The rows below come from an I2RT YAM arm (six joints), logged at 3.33 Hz.
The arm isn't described. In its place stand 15 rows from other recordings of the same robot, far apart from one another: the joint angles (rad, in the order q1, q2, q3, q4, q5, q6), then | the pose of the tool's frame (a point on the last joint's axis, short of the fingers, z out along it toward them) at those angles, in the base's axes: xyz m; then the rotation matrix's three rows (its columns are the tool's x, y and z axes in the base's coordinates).
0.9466 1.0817 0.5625 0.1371 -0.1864 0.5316 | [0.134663, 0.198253, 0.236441], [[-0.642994, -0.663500, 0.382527], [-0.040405, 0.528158, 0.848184], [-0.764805, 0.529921, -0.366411]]
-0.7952 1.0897 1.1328 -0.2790 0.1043 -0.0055 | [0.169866, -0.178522, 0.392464], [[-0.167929, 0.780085, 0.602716], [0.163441, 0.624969, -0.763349], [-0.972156, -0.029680, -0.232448]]
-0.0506 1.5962 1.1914 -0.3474 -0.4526 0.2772 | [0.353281, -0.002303, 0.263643], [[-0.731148, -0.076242, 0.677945], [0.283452, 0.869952, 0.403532], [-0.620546, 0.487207, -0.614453]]
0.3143 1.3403 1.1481 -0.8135 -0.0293 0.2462 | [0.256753, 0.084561, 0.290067], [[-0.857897, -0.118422, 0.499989], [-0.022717, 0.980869, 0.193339], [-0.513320, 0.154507, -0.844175]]
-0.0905 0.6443 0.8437 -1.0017 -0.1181 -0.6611 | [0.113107, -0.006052, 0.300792], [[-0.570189, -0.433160, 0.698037], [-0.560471, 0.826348, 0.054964], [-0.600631, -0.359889, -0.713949]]
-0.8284 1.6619 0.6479 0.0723 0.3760 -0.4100 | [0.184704, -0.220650, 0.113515], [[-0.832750, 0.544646, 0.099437], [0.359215, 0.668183, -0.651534], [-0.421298, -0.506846, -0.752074]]
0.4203 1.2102 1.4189 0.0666 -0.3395 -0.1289 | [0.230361, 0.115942, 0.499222], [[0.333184, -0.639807, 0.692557], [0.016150, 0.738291, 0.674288], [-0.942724, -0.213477, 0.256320]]
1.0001 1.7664 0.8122 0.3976 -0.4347 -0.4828 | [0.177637, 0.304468, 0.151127], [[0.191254, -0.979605, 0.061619], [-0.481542, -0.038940, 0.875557], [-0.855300, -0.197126, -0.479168]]
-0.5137 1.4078 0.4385 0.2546 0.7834 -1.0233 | [0.196862, -0.139920, 0.140926], [[-0.990763, -0.064484, 0.119288], [-0.135591, 0.459861, -0.877578], [0.001733, -0.885647, -0.464356]]
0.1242 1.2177 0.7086 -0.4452 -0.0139 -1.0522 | [0.233373, 0.029634, 0.204774], [[-0.286791, -0.768521, 0.571949], [-0.910977, 0.403517, 0.085411], [-0.296431, -0.496537, -0.815830]]
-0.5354 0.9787 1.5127 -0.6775 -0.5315 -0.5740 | [0.143912, -0.064389, 0.493936], [[-0.107835, -0.059749, 0.992372], [-0.480280, 0.877115, 0.000621], [-0.870461, -0.476550, -0.123280]]
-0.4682 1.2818 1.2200 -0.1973 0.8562 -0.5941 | [0.244049, -0.153550, 0.386371], [[-0.719724, 0.656998, 0.224391], [-0.047090, 0.276267, -0.959927], [-0.692662, -0.701449, -0.167898]]
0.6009 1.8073 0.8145 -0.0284 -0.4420 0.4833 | [0.256512, 0.194291, 0.107190], [[-0.945929, -0.288849, 0.147595], [-0.139144, 0.772356, 0.619762], [-0.293014, 0.565714, -0.770786]]
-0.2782 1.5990 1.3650 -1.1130 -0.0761 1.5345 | [0.293036, -0.080878, 0.272187], [[0.223414, 0.946303, 0.233661], [0.972485, -0.232640, 0.012331], [0.066028, 0.224477, -0.972240]]
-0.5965 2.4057 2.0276 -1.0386 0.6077 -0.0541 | [0.386825, -0.287228, 0.154027], [[-0.845166, 0.488694, -0.216502], [0.520218, 0.659052, -0.543161], [-0.122753, -0.571689, -0.811236]]
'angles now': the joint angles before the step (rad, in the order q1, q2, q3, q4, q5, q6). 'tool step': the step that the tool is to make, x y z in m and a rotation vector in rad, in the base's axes. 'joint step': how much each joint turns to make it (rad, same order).
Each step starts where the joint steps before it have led.
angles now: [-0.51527, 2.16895, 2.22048, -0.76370, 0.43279, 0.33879]
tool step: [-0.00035, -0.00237, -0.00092, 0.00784, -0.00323, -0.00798]
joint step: [-0.00475, 0.00639, 0.00831, -0.00689, -0.00307, 0.00933]
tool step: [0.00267, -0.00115, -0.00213, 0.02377, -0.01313, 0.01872]
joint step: [-0.00152, 0.01374, 0.01601, -0.00582, -0.03311, 0.00776]
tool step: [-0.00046, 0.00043, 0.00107, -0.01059, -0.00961, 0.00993]
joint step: [-0.00002, -0.01169, -0.02036, 0.02637, -0.00466, -0.01064]
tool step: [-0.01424, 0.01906, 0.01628, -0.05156, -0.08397, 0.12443]
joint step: [0.01385, -0.15132, -0.20849, 0.18083, -0.08651, -0.07336]
